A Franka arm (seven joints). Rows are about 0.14 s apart.
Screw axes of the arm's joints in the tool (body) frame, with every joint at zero. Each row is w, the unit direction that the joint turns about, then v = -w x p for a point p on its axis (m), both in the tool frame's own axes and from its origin. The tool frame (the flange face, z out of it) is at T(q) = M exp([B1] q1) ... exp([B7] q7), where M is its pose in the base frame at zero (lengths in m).
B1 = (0, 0, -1, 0, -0.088, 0)
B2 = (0, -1, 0, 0.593, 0, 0.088)
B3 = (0, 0, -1, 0, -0.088, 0)
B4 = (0, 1, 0, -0.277, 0, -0.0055)
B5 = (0, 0, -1, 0, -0.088, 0)
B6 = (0, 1, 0, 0.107, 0, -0.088)
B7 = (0, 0, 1, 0, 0, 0)
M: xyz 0.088 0 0.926 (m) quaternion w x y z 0 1 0 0
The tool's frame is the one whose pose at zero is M.
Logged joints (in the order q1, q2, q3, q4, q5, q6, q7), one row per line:
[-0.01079, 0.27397, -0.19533, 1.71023, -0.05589, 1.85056, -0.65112]
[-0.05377, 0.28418, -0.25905, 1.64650, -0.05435, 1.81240, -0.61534]
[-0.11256, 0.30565, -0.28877, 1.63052, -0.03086, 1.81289, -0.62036]
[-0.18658, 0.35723, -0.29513, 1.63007, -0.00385, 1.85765, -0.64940]
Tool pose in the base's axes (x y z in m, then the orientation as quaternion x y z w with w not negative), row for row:
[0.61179, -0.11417, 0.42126, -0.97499, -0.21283, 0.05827, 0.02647]
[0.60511, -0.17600, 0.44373, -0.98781, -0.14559, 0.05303, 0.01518]
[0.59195, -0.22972, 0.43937, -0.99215, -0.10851, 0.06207, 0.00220]
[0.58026, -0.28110, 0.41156, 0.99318, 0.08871, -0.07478, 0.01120]
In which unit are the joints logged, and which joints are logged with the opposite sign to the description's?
The joints are logged in radians. Opposite sign: q4, q5.
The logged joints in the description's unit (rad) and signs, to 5 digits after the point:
[-0.01079, 0.27397, -0.19533, -1.71023, 0.05589, 1.85056, -0.65112]
[-0.05377, 0.28418, -0.25905, -1.64650, 0.05435, 1.81240, -0.61534]
[-0.11256, 0.30565, -0.28877, -1.63052, 0.03086, 1.81289, -0.62036]
[-0.18658, 0.35723, -0.29513, -1.63007, 0.00385, 1.85765, -0.64940]

